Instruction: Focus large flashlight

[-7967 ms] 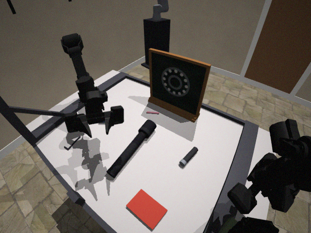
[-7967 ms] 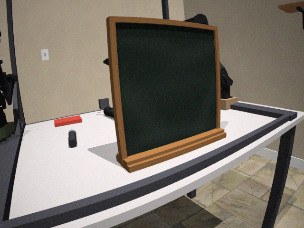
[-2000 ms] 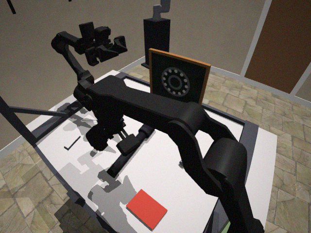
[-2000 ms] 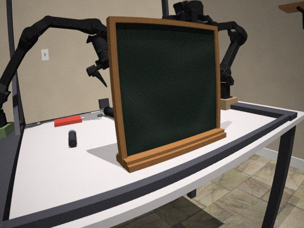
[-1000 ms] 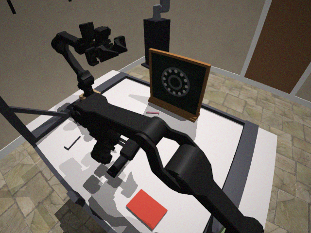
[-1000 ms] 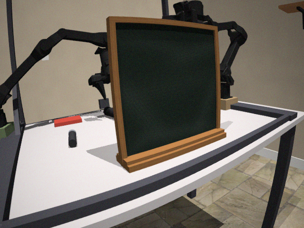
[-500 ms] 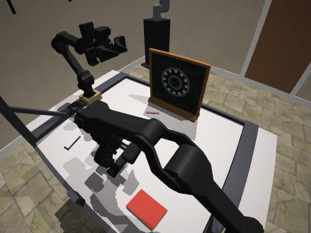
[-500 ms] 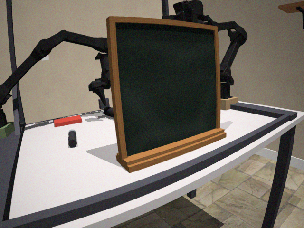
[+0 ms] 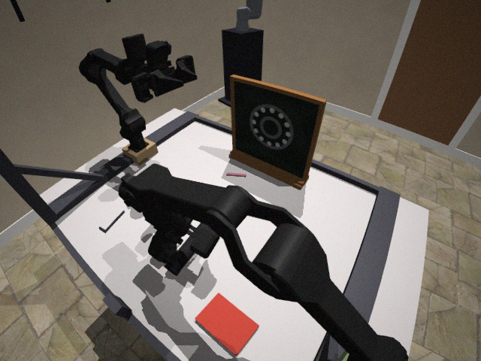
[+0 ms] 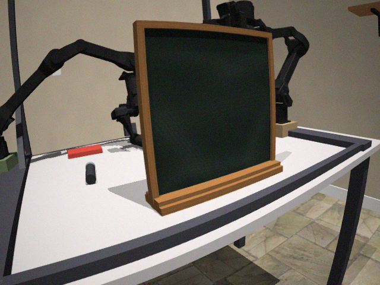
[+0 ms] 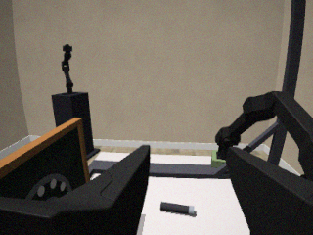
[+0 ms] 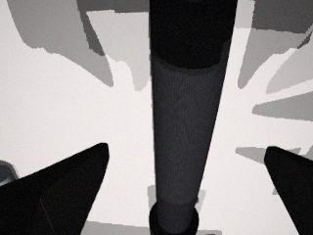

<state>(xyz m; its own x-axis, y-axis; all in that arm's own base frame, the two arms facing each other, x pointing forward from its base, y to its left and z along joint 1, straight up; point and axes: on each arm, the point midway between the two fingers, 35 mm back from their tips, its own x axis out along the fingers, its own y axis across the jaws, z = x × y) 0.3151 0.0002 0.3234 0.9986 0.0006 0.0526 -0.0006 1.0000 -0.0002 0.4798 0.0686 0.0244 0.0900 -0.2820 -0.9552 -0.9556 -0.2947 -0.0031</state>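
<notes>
Right now my left hand is 30 mm short of the flashlight head, 130 mm to the left of it and 340 mm above it. From my left hand the other things lie so: small flashlight (40 mm ahead, 360 mm to the right, 360 mm below); red block (200 mm behind, 400 mm to the right, 360 mm below); pink chalk stick (130 mm ahead, 50 mm to the right, 360 mm below).
</notes>
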